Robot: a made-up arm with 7 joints. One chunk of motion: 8 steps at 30 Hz.
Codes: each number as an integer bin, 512 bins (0 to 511) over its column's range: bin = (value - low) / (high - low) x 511, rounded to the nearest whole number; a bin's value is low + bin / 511 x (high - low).
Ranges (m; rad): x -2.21..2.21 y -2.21..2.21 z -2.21..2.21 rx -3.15..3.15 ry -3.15..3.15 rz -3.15..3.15
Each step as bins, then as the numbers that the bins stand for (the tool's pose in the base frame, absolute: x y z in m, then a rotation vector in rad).
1 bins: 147 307 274 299 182 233
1 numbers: -0.9385 0.4455 0.1600 0.5363 -0.9062 -0.2774
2 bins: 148 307 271 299 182 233
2 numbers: -0.9298 0.4455 0.1341 0.5363 -0.9062 -0.2774
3 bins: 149 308 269 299 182 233
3 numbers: -0.9212 0.4541 0.1168 0.5363 -0.9062 -0.2774
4 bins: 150 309 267 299 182 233
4 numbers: -0.9125 0.4628 0.0995 0.5363 -0.9062 -0.2774
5 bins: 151 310 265 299 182 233
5 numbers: -0.9039 0.4714 0.0822 0.5363 -0.9062 -0.2774
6 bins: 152 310 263 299 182 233
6 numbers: -0.8952 0.4714 0.0649 0.5363 -0.9062 -0.2774
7 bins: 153 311 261 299 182 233
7 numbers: -0.8866 0.4801 0.0476 0.5363 -0.9062 -0.2774
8 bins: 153 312 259 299 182 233
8 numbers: -0.8866 0.4887 0.0303 0.5363 -0.9062 -0.2774
